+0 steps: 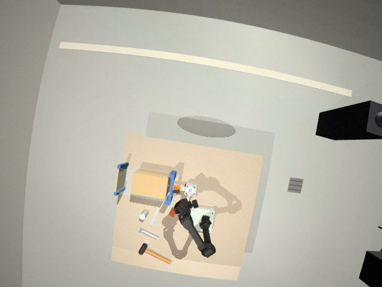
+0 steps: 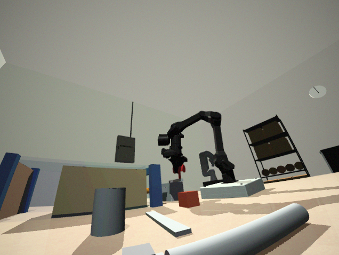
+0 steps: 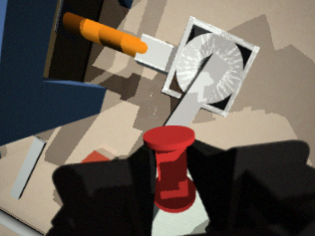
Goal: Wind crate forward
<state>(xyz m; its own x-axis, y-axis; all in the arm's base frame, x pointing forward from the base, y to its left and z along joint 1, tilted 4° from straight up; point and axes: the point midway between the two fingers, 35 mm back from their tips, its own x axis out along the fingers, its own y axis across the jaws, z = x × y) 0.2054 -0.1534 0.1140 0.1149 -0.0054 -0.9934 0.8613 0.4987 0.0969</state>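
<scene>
My gripper tip is 30 mm to the left of the winch crank handle, 20 mm above it and 10 mm past it. The rest, counted from my gripper tip: winch (100 mm to the right, 100 mm below, 30 mm behind); then blue frame (140 mm ahead, 80 mm to the right, 20 mm below); then red knob (10 mm to the left, 10 mm behind, 10 mm above).
</scene>
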